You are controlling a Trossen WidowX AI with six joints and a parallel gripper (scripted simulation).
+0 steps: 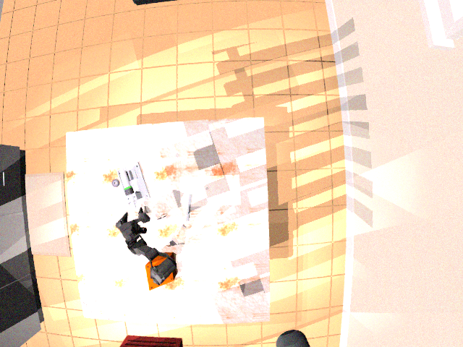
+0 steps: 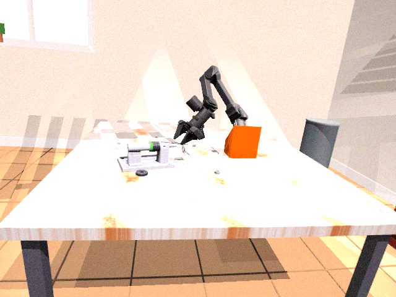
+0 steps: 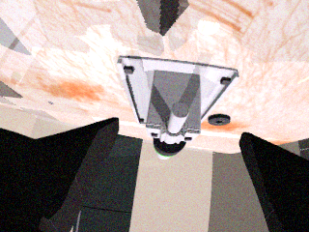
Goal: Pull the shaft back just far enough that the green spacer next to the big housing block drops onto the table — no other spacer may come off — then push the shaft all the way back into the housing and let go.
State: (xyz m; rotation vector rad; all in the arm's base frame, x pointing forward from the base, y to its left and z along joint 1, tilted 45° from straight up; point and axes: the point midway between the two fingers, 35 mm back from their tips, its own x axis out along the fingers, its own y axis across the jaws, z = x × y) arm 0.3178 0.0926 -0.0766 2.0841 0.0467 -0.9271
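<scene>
My gripper tip is 120 mm short of the green spacer, 40 mm to the right of it and 20 mm above it. Round my gripper tip: black ring (170 mm to the left, 140 mm ahead, 90 mm below).
</scene>
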